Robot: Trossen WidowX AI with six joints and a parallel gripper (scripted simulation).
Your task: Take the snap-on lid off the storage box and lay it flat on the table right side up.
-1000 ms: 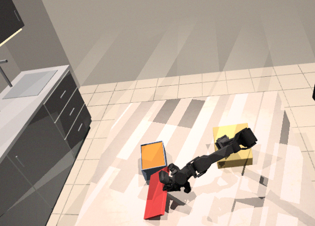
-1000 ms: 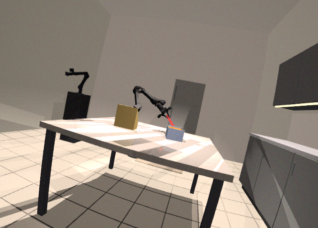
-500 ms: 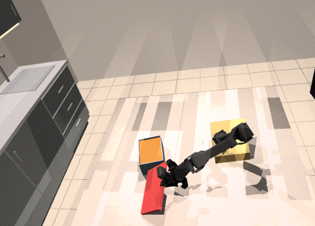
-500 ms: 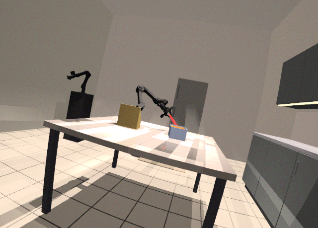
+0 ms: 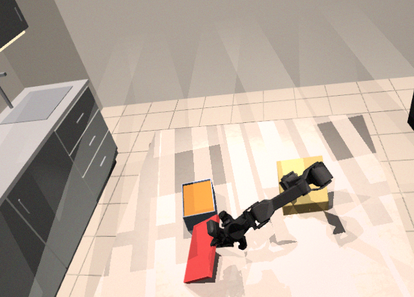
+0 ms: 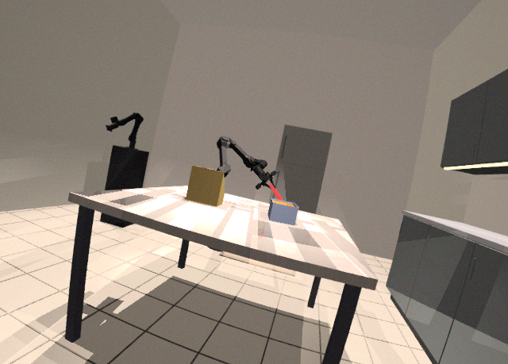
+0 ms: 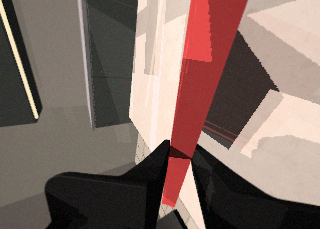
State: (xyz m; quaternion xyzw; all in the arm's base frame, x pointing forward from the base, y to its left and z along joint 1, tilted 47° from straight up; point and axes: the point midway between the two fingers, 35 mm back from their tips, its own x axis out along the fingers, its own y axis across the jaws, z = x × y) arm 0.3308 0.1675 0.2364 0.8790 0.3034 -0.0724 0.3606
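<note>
Right now the red lid is 60 mm ahead of my gripper tip, 30 mm to the right of it and 50 mm below it. Round my gripper tip: storage box: 80 mm ahead, 310 mm to the right, 100 mm below.
</note>
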